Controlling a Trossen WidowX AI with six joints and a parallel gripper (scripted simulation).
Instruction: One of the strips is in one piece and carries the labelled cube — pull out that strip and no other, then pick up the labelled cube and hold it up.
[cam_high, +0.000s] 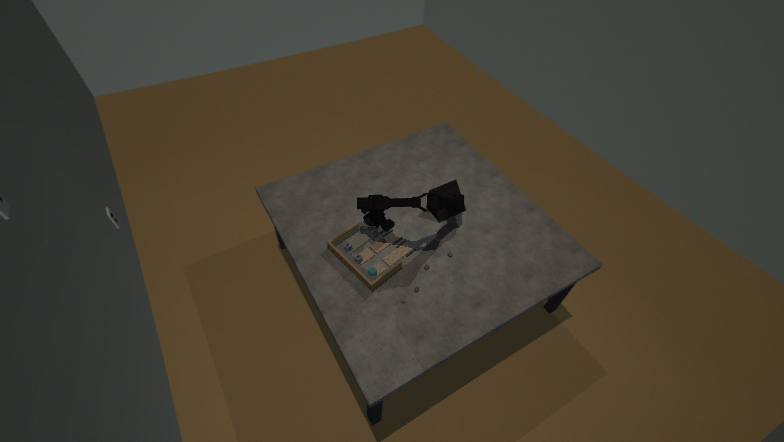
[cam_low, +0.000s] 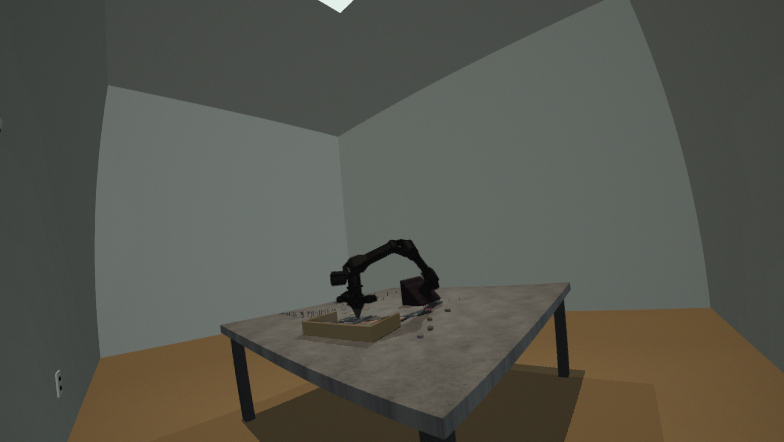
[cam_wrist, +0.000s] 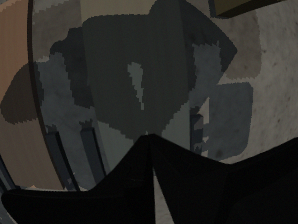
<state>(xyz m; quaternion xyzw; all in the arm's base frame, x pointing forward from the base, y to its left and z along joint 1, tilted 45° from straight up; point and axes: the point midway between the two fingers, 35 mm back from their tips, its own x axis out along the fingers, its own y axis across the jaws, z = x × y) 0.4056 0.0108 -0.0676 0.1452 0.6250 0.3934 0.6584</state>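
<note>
Now: the pale strip 9 cm ahead of my gripper tip and 3 cm to the left of it. Round my gripper tip: red bit: 26 cm behind, 19 cm to the left.
</note>
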